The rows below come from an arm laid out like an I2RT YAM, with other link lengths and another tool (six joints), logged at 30 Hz.
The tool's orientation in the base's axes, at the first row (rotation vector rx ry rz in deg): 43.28 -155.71 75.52
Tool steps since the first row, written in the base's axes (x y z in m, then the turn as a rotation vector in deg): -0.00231 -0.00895 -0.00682 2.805 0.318 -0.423; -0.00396 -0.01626 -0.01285 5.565 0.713 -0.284; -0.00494 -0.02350 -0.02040 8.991 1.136 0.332; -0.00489 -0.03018 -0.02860 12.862 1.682 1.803; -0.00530 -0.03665 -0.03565 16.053 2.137 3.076; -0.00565 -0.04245 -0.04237 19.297 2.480 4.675; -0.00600 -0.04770 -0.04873 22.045 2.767 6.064
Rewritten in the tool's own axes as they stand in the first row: 0.00415 0.00131 0.01063 -2.702 -0.745 0.541; 0.00723 0.00261 0.01965 -5.267 -1.841 0.657; 0.00934 0.00477 0.02971 -8.320 -3.562 0.566; 0.01016 0.00725 0.03996 -11.621 -6.039 -0.085; 0.01156 0.00920 0.04923 -14.329 -8.121 -0.663; 0.01271 0.01124 0.05780 -16.964 -10.525 -1.358; 0.01372 0.01330 0.06573 -19.186 -12.588 -1.966
